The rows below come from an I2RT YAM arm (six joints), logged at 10 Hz.
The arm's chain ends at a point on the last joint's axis. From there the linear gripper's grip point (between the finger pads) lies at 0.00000 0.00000 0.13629 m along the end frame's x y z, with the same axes.
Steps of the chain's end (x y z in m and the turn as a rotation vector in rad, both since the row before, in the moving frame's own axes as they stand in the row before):
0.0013, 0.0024, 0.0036, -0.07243, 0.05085, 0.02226
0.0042, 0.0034, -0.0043, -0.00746, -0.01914, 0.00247
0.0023, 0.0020, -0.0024, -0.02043, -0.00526, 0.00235
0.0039, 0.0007, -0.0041, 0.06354, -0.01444, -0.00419
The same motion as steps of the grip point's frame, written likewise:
0.0081, 0.0123, 0.0031, -0.07243, 0.05085, 0.02226
0.0016, 0.0044, -0.0043, -0.00746, -0.01914, 0.00247
0.0016, 0.0048, -0.0024, -0.02043, -0.00526, 0.00235
0.0019, -0.0079, -0.0044, 0.06354, -0.01444, -0.00419

